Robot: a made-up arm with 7 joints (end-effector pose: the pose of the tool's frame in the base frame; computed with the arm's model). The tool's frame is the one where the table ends. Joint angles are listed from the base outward.
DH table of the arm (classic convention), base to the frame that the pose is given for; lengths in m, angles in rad. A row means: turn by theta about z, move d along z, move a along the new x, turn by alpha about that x. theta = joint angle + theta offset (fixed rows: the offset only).
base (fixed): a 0, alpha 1.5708, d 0, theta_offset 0
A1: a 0, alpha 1.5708, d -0.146, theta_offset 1.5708
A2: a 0, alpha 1.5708, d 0, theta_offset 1.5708
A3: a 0, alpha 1.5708, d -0.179, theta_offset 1.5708
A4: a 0, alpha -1.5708, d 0, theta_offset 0
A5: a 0, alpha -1.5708, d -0.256, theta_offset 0
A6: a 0, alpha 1.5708, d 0, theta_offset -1.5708
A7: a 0, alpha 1.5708, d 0, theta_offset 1.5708
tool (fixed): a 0, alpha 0, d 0, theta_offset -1.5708
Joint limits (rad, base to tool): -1.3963..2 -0.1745..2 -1.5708..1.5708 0..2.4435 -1.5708..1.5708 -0.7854..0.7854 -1.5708..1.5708
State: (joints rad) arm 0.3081 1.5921 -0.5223 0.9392 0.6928 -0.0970 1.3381
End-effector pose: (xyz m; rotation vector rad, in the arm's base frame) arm 0.1998 0.4783 -0.0372 -0.1650 -0.5602 -0.8795
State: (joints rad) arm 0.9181 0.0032 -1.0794 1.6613 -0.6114 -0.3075 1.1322
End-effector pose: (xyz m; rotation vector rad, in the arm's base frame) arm 0.1975 -0.0783 0.0005 -0.0488 1.3028 2.7594
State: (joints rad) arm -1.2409 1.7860 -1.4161 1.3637 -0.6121 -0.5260 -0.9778
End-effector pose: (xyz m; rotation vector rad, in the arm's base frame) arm -0.1695 0.4252 -0.0988 -0.7562 -0.1280 -1.7152
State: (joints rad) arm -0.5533 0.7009 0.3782 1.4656 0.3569 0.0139 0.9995
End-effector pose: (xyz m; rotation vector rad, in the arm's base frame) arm 0.1505 0.3506 -0.2066 -0.3870 -0.9003 -0.5995
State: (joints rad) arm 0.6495 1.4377 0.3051 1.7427 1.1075 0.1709 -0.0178
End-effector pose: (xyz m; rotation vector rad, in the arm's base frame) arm 0.1570 0.2901 0.1910 0.3932 -2.3677 -0.2322
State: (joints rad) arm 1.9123 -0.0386 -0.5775 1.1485 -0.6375 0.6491 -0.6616
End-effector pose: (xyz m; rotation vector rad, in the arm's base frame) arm 0.1972 0.0077 0.2777 1.5041 -2.5520 0.4595
